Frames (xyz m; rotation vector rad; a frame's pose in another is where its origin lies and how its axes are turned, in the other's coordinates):
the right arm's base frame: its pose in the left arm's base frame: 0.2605 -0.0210 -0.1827 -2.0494 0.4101 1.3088
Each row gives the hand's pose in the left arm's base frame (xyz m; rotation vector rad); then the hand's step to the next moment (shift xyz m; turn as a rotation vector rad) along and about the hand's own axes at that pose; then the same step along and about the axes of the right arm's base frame.
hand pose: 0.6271 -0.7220 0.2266 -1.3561 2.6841 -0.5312
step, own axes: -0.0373 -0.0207 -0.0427 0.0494 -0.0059 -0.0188
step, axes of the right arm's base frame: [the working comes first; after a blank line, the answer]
step, axes of the left arm's base frame: 0.0284 0.0297 0.0442 -0.0296 -0.0375 0.0234

-0.0240 -0.0542 -0.0116 -0.0374 0.0360 -0.0117
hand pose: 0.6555 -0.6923 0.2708 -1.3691 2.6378 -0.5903
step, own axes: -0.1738 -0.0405 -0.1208 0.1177 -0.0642 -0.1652
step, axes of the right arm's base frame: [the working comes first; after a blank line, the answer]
step, axes of the left arm's base frame: 0.0999 0.1539 0.1130 -0.0651 -0.0805 0.1859

-0.0424 -0.2112 0.0046 -0.2014 0.0291 -0.0620
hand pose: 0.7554 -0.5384 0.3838 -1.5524 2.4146 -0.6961
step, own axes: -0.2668 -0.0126 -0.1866 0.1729 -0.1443 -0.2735
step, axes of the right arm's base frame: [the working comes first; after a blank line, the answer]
step, axes of the left arm's base frame: 0.0519 0.2876 0.1440 -0.0675 -0.1267 0.3239

-0.0801 -0.2925 0.1192 -0.3293 0.0142 -0.1300
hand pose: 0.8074 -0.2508 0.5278 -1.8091 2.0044 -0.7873
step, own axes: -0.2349 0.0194 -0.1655 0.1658 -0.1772 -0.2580
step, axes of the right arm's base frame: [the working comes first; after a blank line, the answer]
step, axes of the left arm's base frame: -0.0785 0.2615 0.0916 -0.0312 -0.1239 0.3304

-0.0943 -0.1790 0.2050 -0.3184 -0.0112 -0.1547
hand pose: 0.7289 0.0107 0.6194 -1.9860 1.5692 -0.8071
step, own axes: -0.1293 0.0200 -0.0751 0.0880 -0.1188 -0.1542
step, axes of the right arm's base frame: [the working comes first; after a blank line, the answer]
step, axes of the left arm's base frame: -0.0884 0.1206 0.0199 -0.0116 -0.0603 0.2046

-0.0471 -0.0443 0.1363 -0.1923 -0.0234 -0.0900
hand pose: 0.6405 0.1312 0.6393 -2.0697 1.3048 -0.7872
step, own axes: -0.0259 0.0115 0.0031 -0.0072 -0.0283 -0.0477
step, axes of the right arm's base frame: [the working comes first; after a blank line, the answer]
step, axes of the left arm's base frame: -0.0136 0.0200 -0.0150 -0.0207 0.0099 0.0510

0.0090 -0.0013 0.0270 -0.0538 -0.0138 0.0065
